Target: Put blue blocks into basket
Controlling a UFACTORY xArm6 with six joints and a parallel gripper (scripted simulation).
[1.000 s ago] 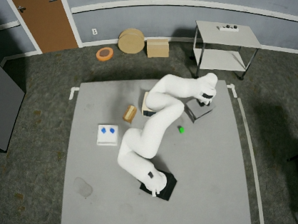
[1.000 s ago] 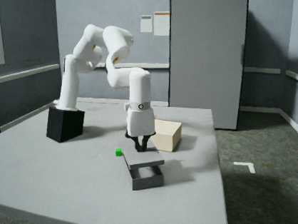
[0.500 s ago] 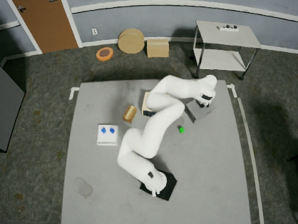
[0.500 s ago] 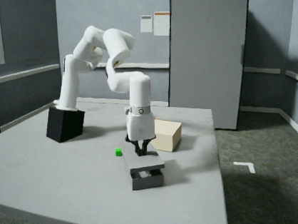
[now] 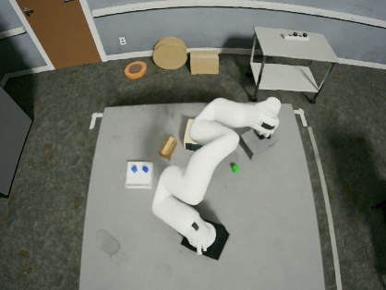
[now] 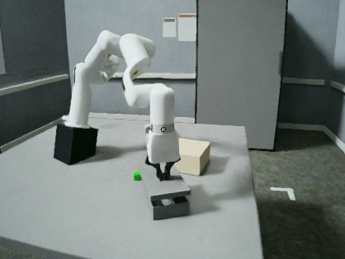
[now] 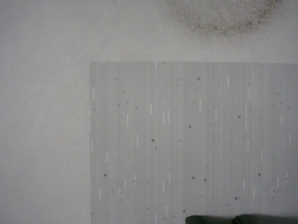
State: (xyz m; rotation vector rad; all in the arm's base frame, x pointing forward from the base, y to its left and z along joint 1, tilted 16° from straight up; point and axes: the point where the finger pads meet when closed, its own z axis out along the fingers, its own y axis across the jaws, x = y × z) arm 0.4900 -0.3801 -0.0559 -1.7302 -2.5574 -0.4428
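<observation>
The lid is 30 mm below my hand. Round my hand: light wooden cabinet 60 mm ahead, 320 mm to the left, 70 mm below; metal box 90 mm below; green block 130 mm behind, 160 mm to the left, 100 mm below.
</observation>
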